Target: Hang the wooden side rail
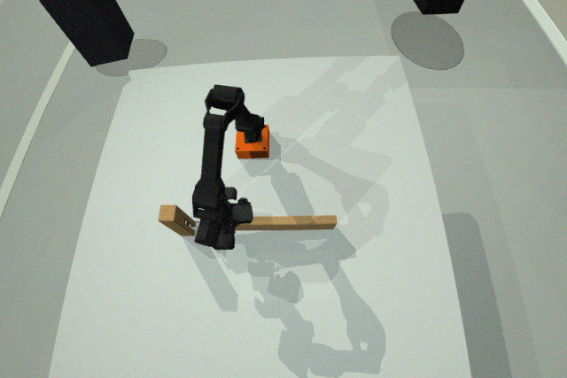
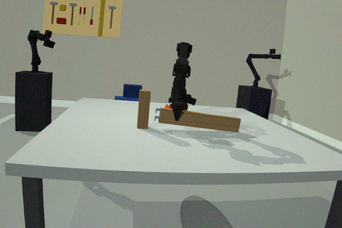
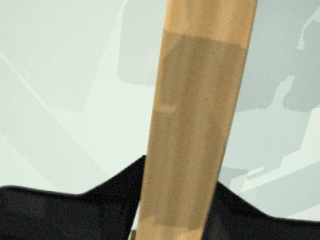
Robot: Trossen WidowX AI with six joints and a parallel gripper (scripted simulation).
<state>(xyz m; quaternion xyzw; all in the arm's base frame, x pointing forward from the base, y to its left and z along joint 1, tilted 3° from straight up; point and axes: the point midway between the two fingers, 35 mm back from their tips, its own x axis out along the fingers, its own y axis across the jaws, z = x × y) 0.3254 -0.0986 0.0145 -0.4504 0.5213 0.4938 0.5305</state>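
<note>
Now: gripper tip 16 cm to the left of the headboard post, 4 cm below it and 2 cm past it.
</note>
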